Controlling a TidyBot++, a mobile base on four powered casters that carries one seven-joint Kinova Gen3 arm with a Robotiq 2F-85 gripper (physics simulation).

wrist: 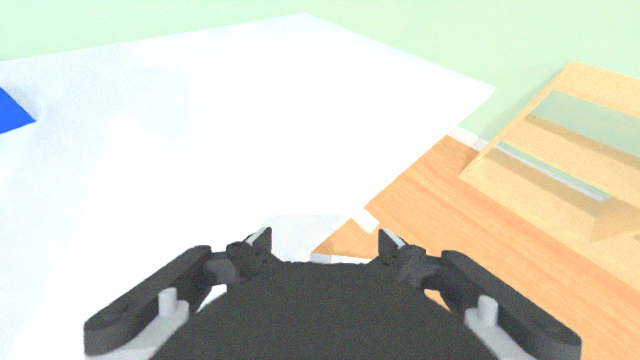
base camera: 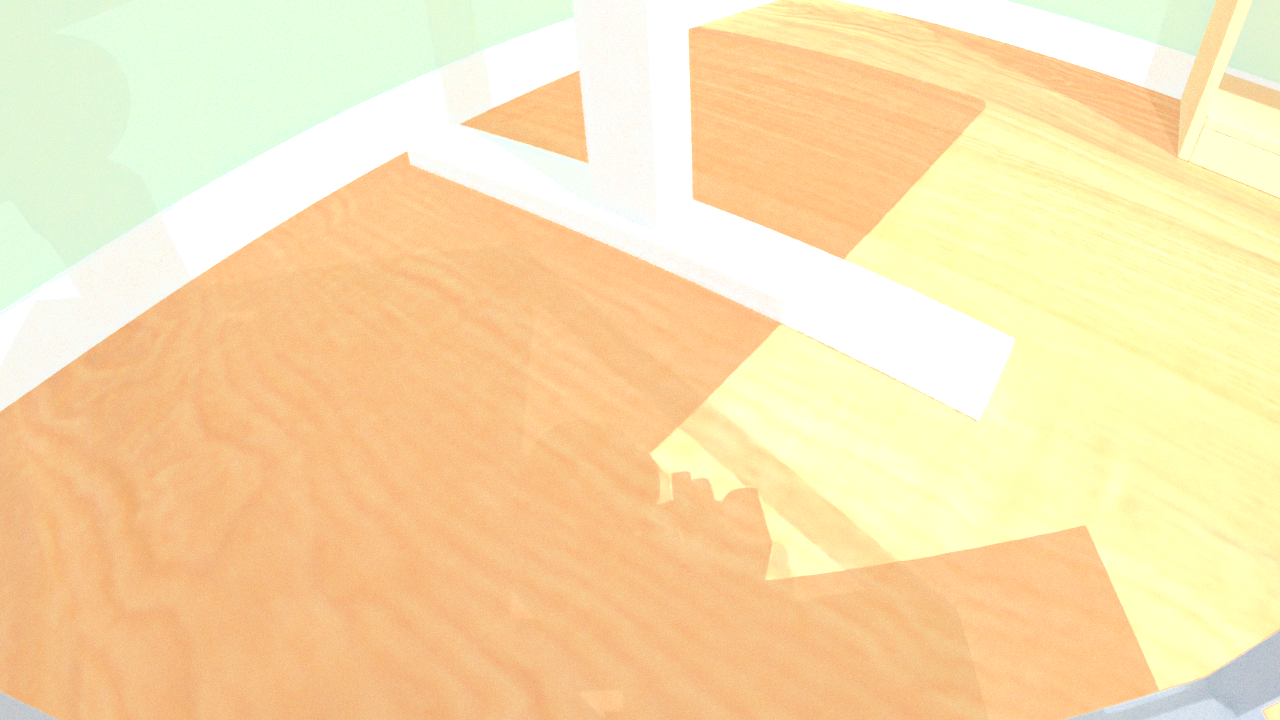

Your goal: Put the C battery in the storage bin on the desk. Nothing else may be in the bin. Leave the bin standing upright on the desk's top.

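Places are measured from the arm's base along level axes (x ahead, y left, z up), in centimetres.
Pixels of known places: gripper, fingertip midpoint: (wrist: 324, 239).
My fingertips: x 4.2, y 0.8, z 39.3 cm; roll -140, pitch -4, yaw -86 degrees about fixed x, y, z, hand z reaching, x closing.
Behind a point stands the place of what it marks.
The white desk (wrist: 225, 125) {z 32.3, x 25.2, y 19.8 cm} fills the left and middle of the wrist view. Part of a blue thing (wrist: 14, 112) {z 34.4, x 20.4, y 50.3 cm}, likely the storage bin, shows on the desk's top at the left edge of the wrist view; the rest of it is cut off, so its inside is hidden. My gripper (wrist: 324, 239) {z 39.3, x 4.2, y 0.8 cm} is open, with no thing between its fingers, and hangs above the desk near its right-hand edge. A white desk leg and its foot (base camera: 859, 313) stand on the floor in the base camera view. The C battery does not show in either view.
A light wooden shelf unit (base camera: 1199, 89) {z -29.9, x 89.5, y -88.8 cm} (wrist: 530, 200) {z -31.8, x 66.2, y -113.4 cm} stands on the wooden floor (base camera: 358, 447) {z -39.7, x 40.9, y 20.6 cm} (wrist: 425, 190) {z -39.6, x 71.2, y -60.8 cm} to the right of the desk. Pale green walls with a white baseboard (base camera: 295, 134) {z -30.6, x 81.7, y 39.2 cm} run behind the desk.
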